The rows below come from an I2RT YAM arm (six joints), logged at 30 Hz.
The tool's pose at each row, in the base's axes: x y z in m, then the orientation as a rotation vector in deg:
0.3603, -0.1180, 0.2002, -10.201, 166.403, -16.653
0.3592, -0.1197, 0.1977, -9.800, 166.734, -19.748
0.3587, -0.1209, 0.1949, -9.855, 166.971, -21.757
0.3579, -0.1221, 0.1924, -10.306, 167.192, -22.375
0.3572, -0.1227, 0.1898, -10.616, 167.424, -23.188
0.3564, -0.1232, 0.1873, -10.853, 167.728, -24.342
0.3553, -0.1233, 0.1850, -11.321, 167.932, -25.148
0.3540, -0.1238, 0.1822, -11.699, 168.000, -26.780
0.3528, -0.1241, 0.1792, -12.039, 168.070, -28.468
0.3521, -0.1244, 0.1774, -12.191, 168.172, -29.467
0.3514, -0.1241, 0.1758, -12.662, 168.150, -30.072
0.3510, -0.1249, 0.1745, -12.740, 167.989, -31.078
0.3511, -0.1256, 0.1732, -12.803, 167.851, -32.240
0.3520, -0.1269, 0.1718, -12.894, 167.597, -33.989
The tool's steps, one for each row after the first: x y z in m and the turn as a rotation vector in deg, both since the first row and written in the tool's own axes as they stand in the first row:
0.0018, -0.0010, 0.0025, 2.042, 0.767, -0.005
0.0030, -0.0016, 0.0052, 3.331, 1.310, -0.224
0.0045, -0.0021, 0.0077, 3.672, 1.621, -0.591
0.0058, -0.0021, 0.0101, 4.148, 1.980, -0.879
0.0071, -0.0020, 0.0124, 4.839, 2.473, -1.151
0.0087, -0.0015, 0.0144, 5.298, 2.811, -1.542
0.0106, -0.0013, 0.0169, 6.318, 3.172, -1.937
0.0124, -0.0008, 0.0195, 7.372, 3.560, -2.313
0.0135, -0.0007, 0.0211, 7.988, 3.857, -2.505
0.0144, 0.0000, 0.0224, 8.343, 3.957, -2.870
0.0152, -0.0005, 0.0237, 9.010, 4.007, -3.003
0.0154, -0.0009, 0.0251, 9.774, 4.118, -3.142
0.0150, -0.0019, 0.0269, 10.930, 4.254, -3.347

